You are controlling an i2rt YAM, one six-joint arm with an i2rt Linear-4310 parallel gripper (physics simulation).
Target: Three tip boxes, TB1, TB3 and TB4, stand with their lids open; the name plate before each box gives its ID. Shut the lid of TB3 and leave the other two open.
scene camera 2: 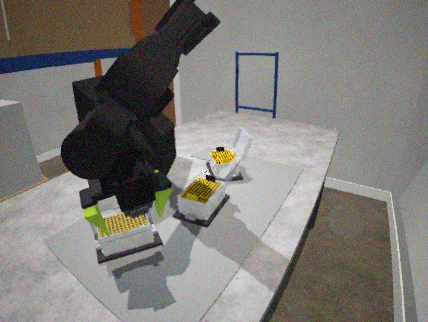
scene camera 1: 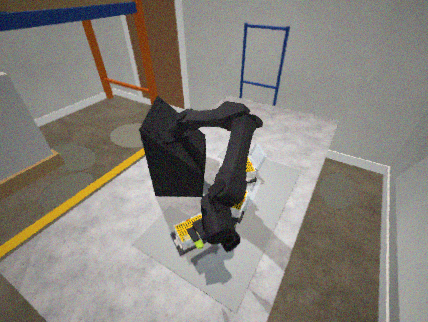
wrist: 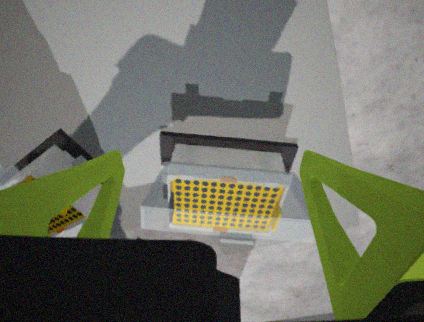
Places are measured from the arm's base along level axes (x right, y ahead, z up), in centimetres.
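Pixels of known places: gripper, fingertip midpoint: (scene camera 2: 134, 224) (wrist: 212, 160); arm's base, origin of the base link: (scene camera 1: 172, 133).
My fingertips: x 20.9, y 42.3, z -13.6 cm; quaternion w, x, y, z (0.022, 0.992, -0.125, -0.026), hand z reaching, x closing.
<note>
For each thing: its middle in the pictures, then the offset to it from my fingertips. Level surfaces: height alone.
- middle box, body centre: (wrist: 53, 202) (scene camera 2: 198, 196) (scene camera 1: 232, 200) dz -10.4, dx -25.0, dy -10.5 cm
- far box, body centre: (scene camera 2: 223, 155) (scene camera 1: 244, 163) dz -7.3, dx -46.3, dy -19.8 cm
- grey mat, its level: dz -13.7 cm
- pale table, its level: dz -14.0 cm
The near tip box (scene camera 1: 186, 243) (scene camera 2: 127, 243) (wrist: 227, 200), with a yellow rack, lies below my gripper. Its clear lid (wrist: 153, 218) is tilted partway over the rack, its free edge raised, and spans between the fingers in the wrist view. The middle box (scene camera 1: 241, 203) (scene camera 2: 201, 204) has its clear lid (scene camera 2: 232, 169) standing open. The far box (scene camera 1: 250, 167) (scene camera 2: 223, 161) has its lid (scene camera 1: 258, 152) (scene camera 2: 243, 142) upright. The plates' IDs are not readable, so I cannot tell which box is TB3. My gripper (scene camera 2: 134, 224) (wrist: 212, 160) is open, its green fingers wide apart at both sides of the near box.
The boxes stand on a grey mat (scene camera 1: 285, 180) (scene camera 2: 280, 182) on a pale table (scene camera 1: 75, 265) (scene camera 2: 30, 215). The middle box is close beside the near one. The arm's black base block (scene camera 1: 175, 170) stands behind the boxes. A blue frame (scene camera 1: 243, 55) (scene camera 2: 237, 82) is beyond the table.
</note>
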